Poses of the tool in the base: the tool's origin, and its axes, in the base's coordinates. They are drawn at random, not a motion.
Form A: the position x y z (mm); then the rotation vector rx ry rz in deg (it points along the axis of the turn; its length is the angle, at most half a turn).
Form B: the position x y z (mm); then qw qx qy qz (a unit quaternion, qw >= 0). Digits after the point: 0 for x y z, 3 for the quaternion.
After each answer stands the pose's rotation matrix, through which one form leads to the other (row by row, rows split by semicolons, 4 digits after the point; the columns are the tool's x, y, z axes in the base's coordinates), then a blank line. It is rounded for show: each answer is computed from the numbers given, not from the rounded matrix.
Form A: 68, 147, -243, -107.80, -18.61, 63.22
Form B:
68, 147, -243, 0.451, -0.761, -0.131, 0.447
0.5667 -0.2029 -0.7986; 0.6032 -0.5581 0.5698; -0.5613 -0.8046 -0.1939

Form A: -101, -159, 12, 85.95, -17.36, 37.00
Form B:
-101, -159, 12, 0.674, 0.667, -0.135, 0.287
0.7990 -0.5668 0.2011; 0.2076 -0.0539 -0.9767; 0.5644 0.8221 0.0746

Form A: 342, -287, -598, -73.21, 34.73, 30.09
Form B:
342, -287, -598, 0.729, -0.580, 0.275, 0.238
0.7349 -0.6666 0.1245; 0.0283 0.2136 0.9765; -0.6775 -0.7142 0.1758

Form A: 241, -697, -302, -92.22, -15.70, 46.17
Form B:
241, -697, -302, 0.613, -0.698, -0.119, 0.350
0.7274 -0.2629 -0.6338; 0.5948 -0.2191 0.7735; -0.3422 -0.9396 -0.0030

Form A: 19, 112, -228, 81.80, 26.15, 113.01
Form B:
19, 112, -228, 0.326, 0.545, 0.174, 0.753
-0.1937 -0.3011 0.9337; 0.6806 -0.7267 -0.0931; 0.7065 0.6175 0.3457

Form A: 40, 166, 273, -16.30, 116.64, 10.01
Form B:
40, 166, 273, 0.514, -0.118, 0.847, 0.073
-0.4445 -0.2750 0.8525; -0.1258 0.9614 0.2446; -0.8869 0.0015 -0.4620

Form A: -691, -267, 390, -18.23, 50.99, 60.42
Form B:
-691, -267, 390, 0.760, -0.146, 0.409, 0.484
0.1968 -0.8552 0.4794; 0.6163 0.4882 0.6179; -0.7625 0.1739 0.6232

